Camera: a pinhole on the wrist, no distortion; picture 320 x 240 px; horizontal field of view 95.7 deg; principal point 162.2 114.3 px. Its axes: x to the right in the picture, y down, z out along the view. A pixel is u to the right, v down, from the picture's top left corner.
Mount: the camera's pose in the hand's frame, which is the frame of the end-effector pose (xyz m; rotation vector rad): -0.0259 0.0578 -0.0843 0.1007 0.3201 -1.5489
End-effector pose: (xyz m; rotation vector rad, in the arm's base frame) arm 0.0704 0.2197 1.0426 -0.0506 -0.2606 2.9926
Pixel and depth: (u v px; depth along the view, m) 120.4 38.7 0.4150
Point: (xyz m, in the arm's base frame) 0.2255 0.0746 1.4038
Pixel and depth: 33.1 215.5 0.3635
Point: -0.2579 -0.0691 1.2965
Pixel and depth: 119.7 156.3 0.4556
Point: -0.1235 0.1124 1.3890
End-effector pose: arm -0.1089 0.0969 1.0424 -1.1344 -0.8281 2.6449
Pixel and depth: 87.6 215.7 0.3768
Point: -0.5059 -0.0583 0.9422
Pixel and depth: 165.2 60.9 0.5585
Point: -0.3447 -0.0695 1.4617
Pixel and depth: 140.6 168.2 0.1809
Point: -0.2134 0.0503 1.0290
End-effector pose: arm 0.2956 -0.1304 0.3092 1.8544 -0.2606 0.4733
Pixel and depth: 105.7 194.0 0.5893
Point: 0.6761 -0.6202 0.4569
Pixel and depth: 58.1 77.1 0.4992
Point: 0.2124 -0.6989 0.3658
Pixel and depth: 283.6 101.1 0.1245
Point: 0.3093 -0.1145 0.2328
